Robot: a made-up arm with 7 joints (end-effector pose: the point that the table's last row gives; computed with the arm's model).
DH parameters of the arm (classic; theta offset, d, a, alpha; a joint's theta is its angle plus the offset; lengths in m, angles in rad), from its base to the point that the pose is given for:
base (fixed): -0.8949 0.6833 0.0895 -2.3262
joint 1: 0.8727 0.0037 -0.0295 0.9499
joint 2: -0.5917 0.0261 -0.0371 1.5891
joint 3: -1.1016 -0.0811 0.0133 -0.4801
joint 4: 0 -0.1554 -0.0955 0.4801
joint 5: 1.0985 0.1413 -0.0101 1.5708
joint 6: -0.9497 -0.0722 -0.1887 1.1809
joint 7: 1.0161 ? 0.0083 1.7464
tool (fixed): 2.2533 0.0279 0 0
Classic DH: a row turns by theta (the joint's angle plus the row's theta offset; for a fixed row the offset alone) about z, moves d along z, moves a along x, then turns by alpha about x.
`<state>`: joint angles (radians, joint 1 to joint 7).
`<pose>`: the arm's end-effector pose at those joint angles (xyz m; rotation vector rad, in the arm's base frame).
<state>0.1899 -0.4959 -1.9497 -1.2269 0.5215 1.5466 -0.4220</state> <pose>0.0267 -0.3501 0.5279 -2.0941 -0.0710 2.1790</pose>
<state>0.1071 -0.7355 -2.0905 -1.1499 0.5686 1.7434 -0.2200</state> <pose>0.0474 -0.3776 0.6015 -1.9125 0.1783 2.3950</pose>
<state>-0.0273 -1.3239 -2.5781 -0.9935 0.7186 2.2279 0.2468</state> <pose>0.0369 -0.3706 0.7635 -1.4812 0.9843 2.3500</pose>
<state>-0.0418 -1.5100 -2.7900 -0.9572 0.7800 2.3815 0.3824</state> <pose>0.0177 -0.3570 0.7960 -1.4028 1.1610 2.1806</pose>
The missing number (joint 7, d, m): -0.0664
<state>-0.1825 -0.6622 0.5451 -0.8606 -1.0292 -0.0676 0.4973</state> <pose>0.2463 0.0647 0.6826 1.6862 -0.2973 -0.8315</pose>
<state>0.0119 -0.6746 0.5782 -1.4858 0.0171 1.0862 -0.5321</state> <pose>0.3630 -0.1203 0.4370 0.4310 1.0045 -1.5566</pose>
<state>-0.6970 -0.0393 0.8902 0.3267 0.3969 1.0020 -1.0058</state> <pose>-0.2497 0.0125 0.5240 -1.7493 1.7127 1.2619</pose>
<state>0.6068 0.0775 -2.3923 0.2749 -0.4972 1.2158 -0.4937</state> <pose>0.0154 -0.2908 0.5612 -1.6005 0.3714 2.2981</pose>
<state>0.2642 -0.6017 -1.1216 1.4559 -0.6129 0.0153 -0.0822</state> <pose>0.1424 0.1591 0.7503 1.4794 0.8012 0.2088</pose>
